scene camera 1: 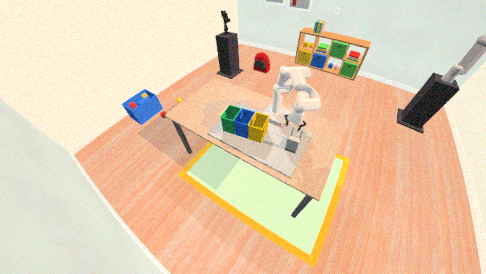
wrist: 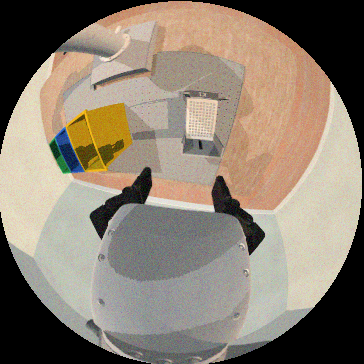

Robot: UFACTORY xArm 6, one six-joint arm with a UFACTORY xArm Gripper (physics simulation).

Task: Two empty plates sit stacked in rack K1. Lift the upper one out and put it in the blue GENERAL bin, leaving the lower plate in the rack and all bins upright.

Scene:
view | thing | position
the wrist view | my gripper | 182, 179
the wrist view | yellow bin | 98, 136
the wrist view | pale plate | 200, 112

